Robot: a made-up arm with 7 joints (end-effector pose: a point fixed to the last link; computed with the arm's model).
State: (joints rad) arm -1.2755 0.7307 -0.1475 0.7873 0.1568 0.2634 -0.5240
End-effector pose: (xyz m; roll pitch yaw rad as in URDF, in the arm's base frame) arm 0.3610 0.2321 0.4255 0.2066 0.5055 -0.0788
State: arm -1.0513 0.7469 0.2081 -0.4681 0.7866 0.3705 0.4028
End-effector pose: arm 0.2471 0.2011 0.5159 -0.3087 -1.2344 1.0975
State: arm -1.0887 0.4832 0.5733 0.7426 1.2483 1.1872 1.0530
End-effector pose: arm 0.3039 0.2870 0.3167 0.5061 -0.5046 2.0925
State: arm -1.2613 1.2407 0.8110 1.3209 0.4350 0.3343 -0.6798
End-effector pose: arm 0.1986 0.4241 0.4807 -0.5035 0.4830 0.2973
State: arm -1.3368 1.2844 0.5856 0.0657 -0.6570 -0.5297 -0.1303
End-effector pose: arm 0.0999 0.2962 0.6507 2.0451 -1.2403 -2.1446
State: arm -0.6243 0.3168 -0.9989 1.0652 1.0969 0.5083 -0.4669
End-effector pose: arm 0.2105 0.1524 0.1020 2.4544 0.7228 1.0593
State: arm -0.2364 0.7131 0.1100 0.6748 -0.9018 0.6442 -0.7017
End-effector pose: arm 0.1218 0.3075 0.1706 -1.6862 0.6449 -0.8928
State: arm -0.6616 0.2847 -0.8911 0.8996 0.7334 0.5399 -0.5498
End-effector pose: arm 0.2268 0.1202 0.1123 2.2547 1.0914 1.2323
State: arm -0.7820 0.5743 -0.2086 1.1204 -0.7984 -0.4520 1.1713
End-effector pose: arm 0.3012 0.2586 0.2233 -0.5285 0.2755 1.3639
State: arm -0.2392 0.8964 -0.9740 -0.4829 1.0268 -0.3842 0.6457
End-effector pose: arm 0.0783 0.1383 0.2448 0.7736 -0.2163 -1.1939
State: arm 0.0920 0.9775 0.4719 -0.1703 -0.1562 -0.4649 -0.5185
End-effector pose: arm 0.1058 0.3103 0.3542 0.5256 0.2386 -0.4229
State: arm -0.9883 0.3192 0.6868 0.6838 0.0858 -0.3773 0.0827
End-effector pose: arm 0.3413 0.1926 0.3104 -0.6234 -0.2644 0.4255
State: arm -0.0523 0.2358 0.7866 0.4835 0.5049 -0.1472 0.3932
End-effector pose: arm 0.0548 0.2608 0.1048 0.3218 0.2870 1.1144
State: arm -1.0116 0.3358 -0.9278 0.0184 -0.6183 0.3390 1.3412
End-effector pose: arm 0.2882 -0.0284 0.2850 -0.3037 0.0980 0.1441
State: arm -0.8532 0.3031 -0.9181 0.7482 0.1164 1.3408 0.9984
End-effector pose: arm 0.2733 0.1337 0.1489 1.3260 -0.1344 0.9377
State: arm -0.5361 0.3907 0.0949 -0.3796 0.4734 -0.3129 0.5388
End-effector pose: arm 0.2232 0.1296 0.3232 0.0399 -0.9979 0.0742
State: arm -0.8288 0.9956 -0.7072 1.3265 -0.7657 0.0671 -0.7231
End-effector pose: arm 0.2151 0.3767 0.3035 -0.4711 1.1151 -0.2158
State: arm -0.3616 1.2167 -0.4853 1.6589 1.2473 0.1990 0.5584
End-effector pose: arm 0.0371 0.4887 0.3614 2.6104 -0.0500 1.0814
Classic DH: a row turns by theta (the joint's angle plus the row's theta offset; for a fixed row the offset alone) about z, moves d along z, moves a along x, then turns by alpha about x. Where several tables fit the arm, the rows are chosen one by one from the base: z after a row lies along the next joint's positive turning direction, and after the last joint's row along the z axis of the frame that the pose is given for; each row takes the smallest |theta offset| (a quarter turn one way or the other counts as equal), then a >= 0, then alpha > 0; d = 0 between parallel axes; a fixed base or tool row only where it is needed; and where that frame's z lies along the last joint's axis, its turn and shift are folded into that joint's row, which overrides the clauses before.
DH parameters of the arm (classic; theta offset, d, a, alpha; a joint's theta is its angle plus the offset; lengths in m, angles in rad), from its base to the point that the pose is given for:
base (fixed): -0.071 0.4434 -0.0252 -1.3004
joint 1: -1.3111 0.0419 0.0004 -1.5708
joint 2: 1.2915 0.0304 -0.041 1.5708
joint 3: 1.5708 -0.2859 0.0016 -1.5708
joint 4: 1.5708 0.003 0.0073 1.5708
joint 5: 0 0.1053 0.005 -1.5708
joint 6: -1.5708 0.006 0.059 1.5708
joint 7: -0.4536 0.0278 0.0063 -0.5857
tool (fixed): 0.3674 -0.0307 0 0

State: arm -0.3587 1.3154 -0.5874 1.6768 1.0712 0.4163 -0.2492
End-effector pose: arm 0.0291 0.4816 0.4202 2.5140 -0.3932 1.9537
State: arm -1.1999 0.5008 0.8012 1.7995 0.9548 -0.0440 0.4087
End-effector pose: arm 0.3384 0.1816 0.2303 0.2298 0.6893 0.6618
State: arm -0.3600 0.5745 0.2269 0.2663 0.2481 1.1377 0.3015
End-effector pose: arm 0.1687 0.2941 0.1815 0.7984 0.6256 1.5315
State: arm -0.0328 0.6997 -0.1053 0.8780 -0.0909 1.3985 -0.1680
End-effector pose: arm -0.0309 0.3285 0.1465 2.1086 0.4618 2.9911
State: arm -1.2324 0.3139 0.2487 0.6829 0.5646 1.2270 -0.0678
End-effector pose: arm 0.3720 0.1472 0.3232 0.2717 0.9382 0.8670
